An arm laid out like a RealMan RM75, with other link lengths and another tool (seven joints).
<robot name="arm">
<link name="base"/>
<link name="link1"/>
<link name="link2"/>
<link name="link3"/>
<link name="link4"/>
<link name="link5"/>
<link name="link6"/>
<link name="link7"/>
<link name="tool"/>
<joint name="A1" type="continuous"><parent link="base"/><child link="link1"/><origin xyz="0.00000 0.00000 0.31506" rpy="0.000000 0.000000 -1.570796"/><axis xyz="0 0 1"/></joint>
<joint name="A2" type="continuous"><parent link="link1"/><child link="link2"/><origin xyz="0.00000 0.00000 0.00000" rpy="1.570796 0.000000 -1.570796"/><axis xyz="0 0 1"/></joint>
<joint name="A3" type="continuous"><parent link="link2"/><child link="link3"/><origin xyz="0.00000 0.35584 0.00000" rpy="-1.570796 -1.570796 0.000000"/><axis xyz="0 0 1"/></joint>
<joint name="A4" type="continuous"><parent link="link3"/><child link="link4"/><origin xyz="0.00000 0.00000 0.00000" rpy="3.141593 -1.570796 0.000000"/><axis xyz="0 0 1"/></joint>
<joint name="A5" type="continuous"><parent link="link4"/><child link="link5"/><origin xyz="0.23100 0.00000 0.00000" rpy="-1.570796 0.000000 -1.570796"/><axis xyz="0 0 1"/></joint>
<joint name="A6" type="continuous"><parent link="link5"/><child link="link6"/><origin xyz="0.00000 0.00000 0.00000" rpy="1.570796 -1.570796 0.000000"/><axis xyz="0 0 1"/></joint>
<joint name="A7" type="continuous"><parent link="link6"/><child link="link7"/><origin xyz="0.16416 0.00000 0.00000" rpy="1.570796 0.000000 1.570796"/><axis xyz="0 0 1"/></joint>
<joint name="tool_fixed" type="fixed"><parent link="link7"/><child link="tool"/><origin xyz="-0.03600 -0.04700 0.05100" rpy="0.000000 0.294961 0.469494"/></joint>
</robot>
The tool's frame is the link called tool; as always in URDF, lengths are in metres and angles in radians. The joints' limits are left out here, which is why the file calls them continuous.
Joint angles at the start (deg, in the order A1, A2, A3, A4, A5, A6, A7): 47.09 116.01 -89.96 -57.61 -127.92 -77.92 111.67
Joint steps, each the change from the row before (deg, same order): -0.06 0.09 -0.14 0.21 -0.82 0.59 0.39; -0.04 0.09 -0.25 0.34 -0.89 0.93 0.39; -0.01 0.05 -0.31 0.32 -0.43 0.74 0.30; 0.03 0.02 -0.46 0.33 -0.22 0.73 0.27; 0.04 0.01 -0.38 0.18 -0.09 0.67 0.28; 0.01 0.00 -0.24 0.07 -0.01 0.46 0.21; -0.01 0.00 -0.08 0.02 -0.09 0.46 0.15; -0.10 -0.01 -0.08 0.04 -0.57 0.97 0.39; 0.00 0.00 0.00 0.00 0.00 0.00 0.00; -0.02 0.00 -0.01 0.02 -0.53 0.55 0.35; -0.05 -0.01 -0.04 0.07 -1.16 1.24 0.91; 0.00 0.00 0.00 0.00 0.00 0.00 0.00; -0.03 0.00 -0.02 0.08 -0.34 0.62 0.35; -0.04 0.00 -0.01 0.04 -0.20 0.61 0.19
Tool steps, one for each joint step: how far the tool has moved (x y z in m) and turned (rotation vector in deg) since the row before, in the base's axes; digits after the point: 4 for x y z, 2 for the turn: 0.0034 0.0020 -0.0005 0.65 -0.63 -0.21; 0.0038 0.0028 -0.0007 0.87 -0.68 -0.13; 0.0024 0.0017 -0.0010 0.54 -0.39 -0.12; 0.0017 0.0012 -0.0014 0.39 -0.32 -0.04; 0.0004 0.0013 -0.0009 0.41 -0.12 0.01; 0.0000 0.0009 -0.0004 0.30 -0.01 0.00; -0.0001 0.0014 0.0002 0.42 0.04 0.03; 0.0016 0.0036 0.0013 1.07 -0.21 -0.01; 0.0000 0.0000 0.0000 0.00 0.00 0.00; 0.0012 0.0025 0.0011 0.72 -0.26 -0.04; 0.0029 0.0056 0.0025 1.63 -0.54 -0.21; 0.0000 0.0000 0.0000 0.00 0.00 0.00; 0.0009 0.0024 0.0009 0.70 -0.07 -0.11; 0.0002 0.0021 0.0009 0.62 0.05 0.03
